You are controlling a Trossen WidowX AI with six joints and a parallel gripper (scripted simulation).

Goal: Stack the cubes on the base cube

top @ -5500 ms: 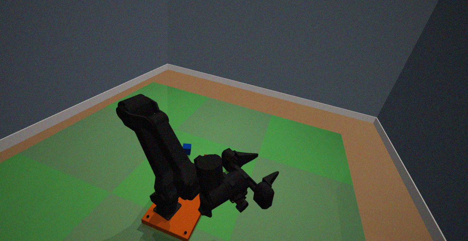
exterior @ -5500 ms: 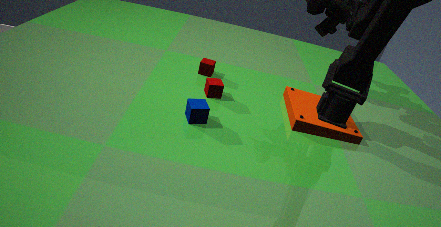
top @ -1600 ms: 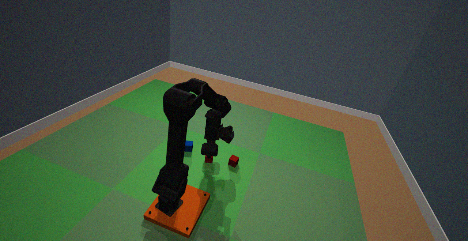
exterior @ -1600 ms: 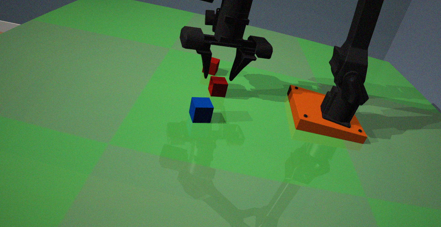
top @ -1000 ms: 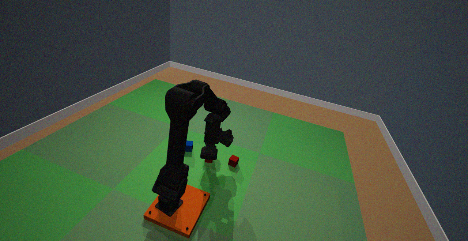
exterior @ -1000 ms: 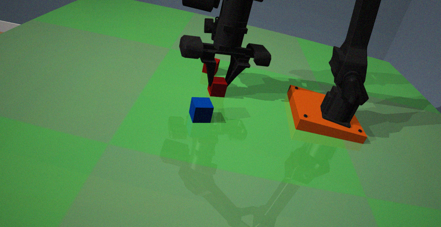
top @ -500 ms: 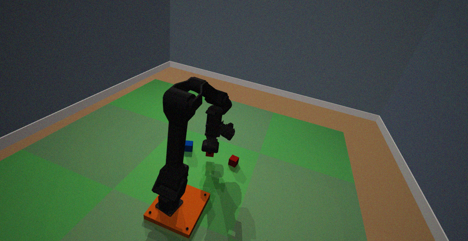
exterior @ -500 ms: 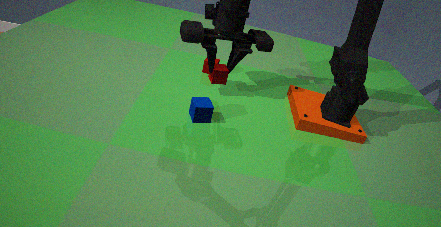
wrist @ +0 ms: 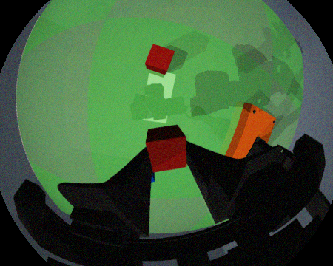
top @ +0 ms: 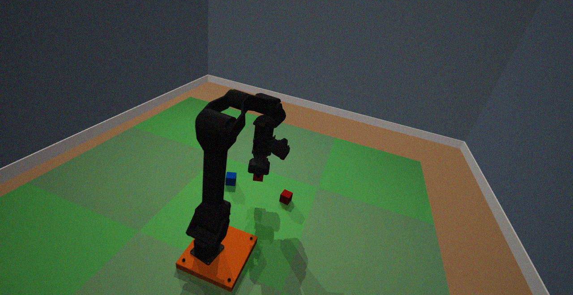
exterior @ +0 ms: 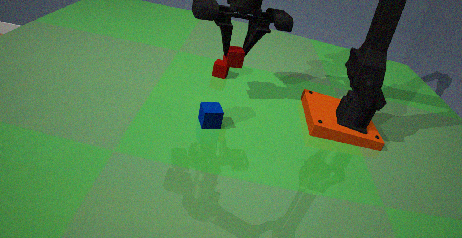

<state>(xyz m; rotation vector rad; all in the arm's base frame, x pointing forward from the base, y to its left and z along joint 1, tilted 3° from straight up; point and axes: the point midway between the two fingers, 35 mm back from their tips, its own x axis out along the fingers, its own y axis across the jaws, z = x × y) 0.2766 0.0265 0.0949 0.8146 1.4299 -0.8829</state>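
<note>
Right now the blue base cube is 110 mm to the left of my gripper tip and 80 mm below it.
</note>
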